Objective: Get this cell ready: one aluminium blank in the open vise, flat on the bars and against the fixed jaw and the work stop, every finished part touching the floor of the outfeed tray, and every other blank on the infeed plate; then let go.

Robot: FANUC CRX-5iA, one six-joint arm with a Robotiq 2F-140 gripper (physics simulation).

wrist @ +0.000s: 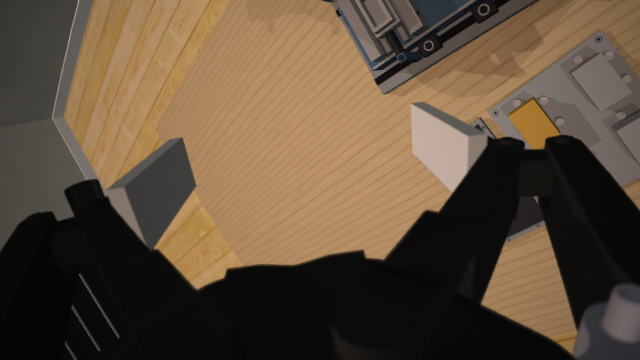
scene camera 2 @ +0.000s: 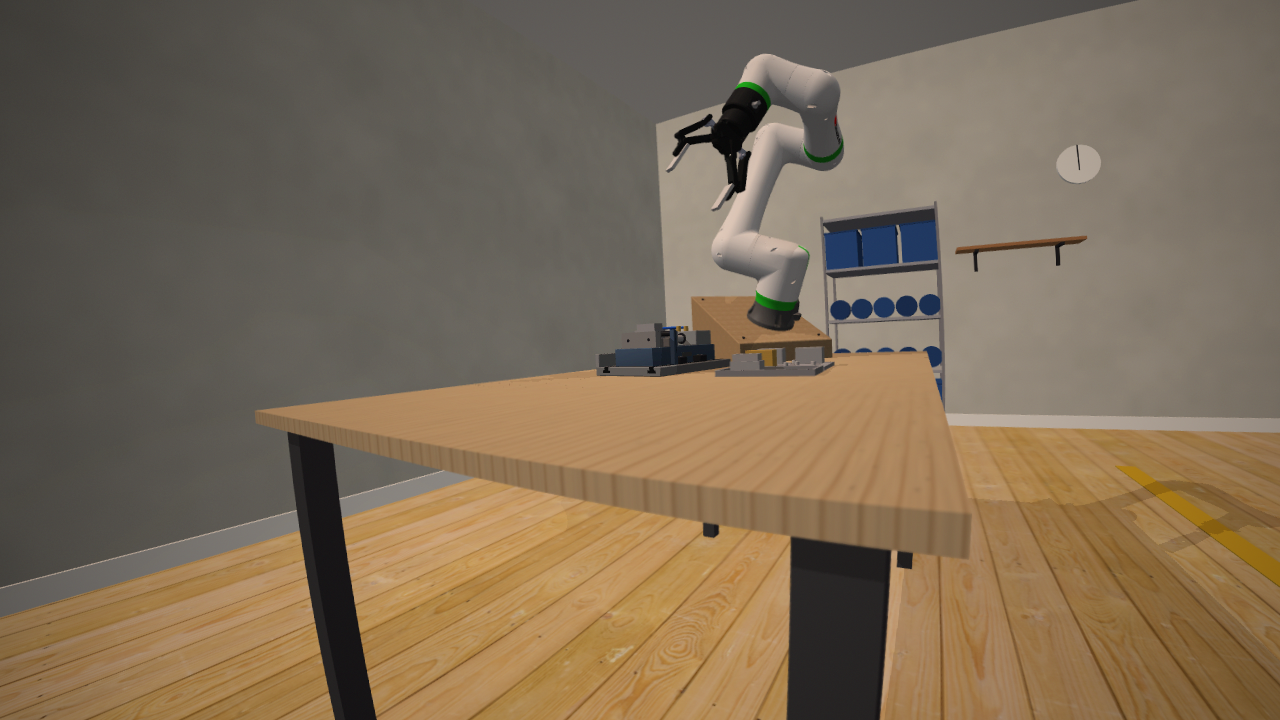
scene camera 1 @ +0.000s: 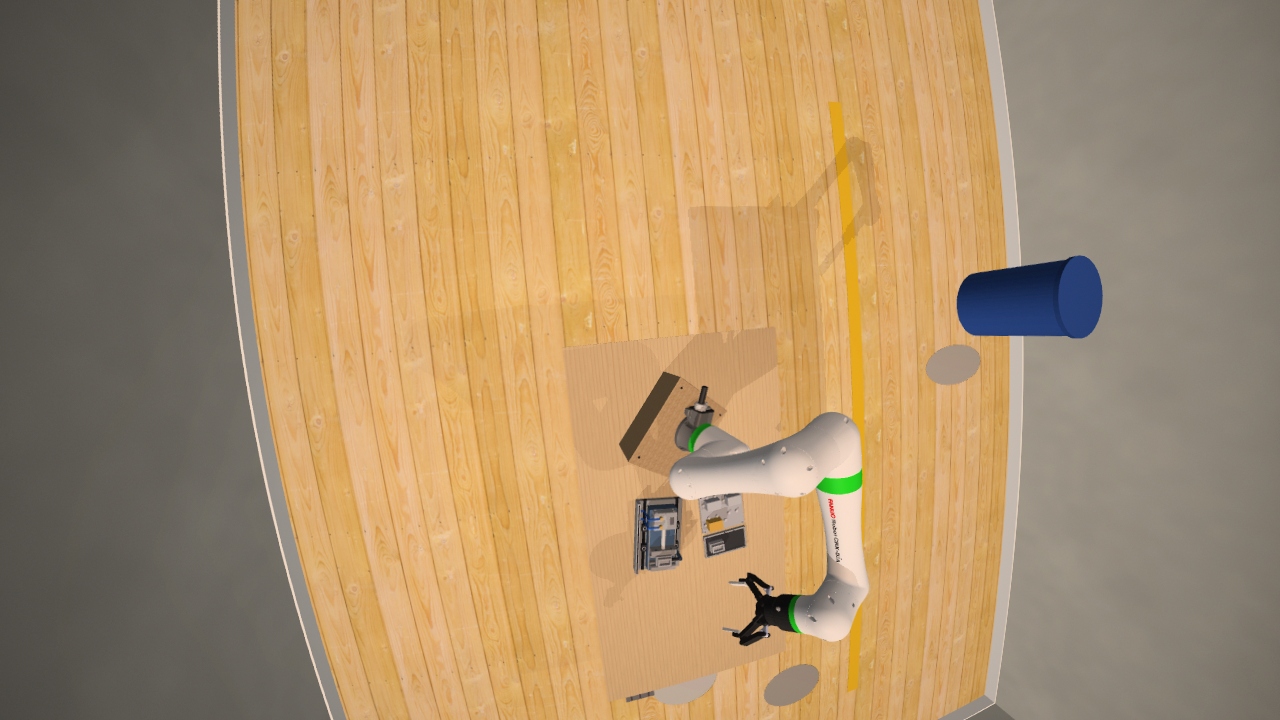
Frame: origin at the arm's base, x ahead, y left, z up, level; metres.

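Seen in the pictures: gripper, fingertip midpoint: (wrist: 300,145) (scene camera 2: 693,190) (scene camera 1: 729,605); arm's base, link origin: (scene camera 2: 770,320) (scene camera 1: 690,431).
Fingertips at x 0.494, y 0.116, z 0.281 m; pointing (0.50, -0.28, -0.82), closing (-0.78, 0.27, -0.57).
Pixels of each thing's top centre, then the offset from my fingertips to it. Level surfaces: height alone.
- vise, top centre: (scene camera 2: 665,330) (scene camera 1: 663,545) 0.038 m back, 0.141 m right, 0.304 m down
- grey infeed plate, top centre: (wrist: 582,129) (scene camera 1: 722,510) 0.146 m back, 0.125 m left, 0.395 m down
- yellow block, top centre: (wrist: 534,126) (scene camera 2: 760,350) (scene camera 1: 716,526) 0.092 m back, 0.093 m left, 0.359 m down
- grey part, top centre: (scene camera 2: 746,353) (scene camera 1: 718,548) 0.010 m ahead, 0.123 m left, 0.362 m down
- wooden table, surface height: 0.403 m down
My gripper (scene camera 1: 732,606) (scene camera 2: 696,183) (wrist: 300,145) is open and empty, high above the table, to the side of the fixtures. The vise (scene camera 1: 659,535) (scene camera 2: 640,355) (wrist: 429,46) stands on the table; in the wrist view it is cut off at the top edge. I cannot tell whether a blank lies in it. The grey infeed plate (scene camera 1: 735,512) (wrist: 555,75) bears pins, grey blanks (wrist: 600,81) and a yellow block (scene camera 1: 715,523) (scene camera 2: 762,358) (wrist: 535,122). The dark outfeed tray (scene camera 1: 737,538) (wrist: 525,217) holds a grey part (scene camera 1: 715,544); a finger hides much of it in the wrist view.
The wooden table (scene camera 1: 662,644) (scene camera 2: 537,420) carries the fixtures. The arm's base stands by a sloped wooden block (scene camera 1: 651,417) (scene camera 2: 723,315). My forearm passes over the plate's end in the first scene view. A blue bin (scene camera 1: 1011,302) and shelf rack (scene camera 2: 939,304) stand away from the table.
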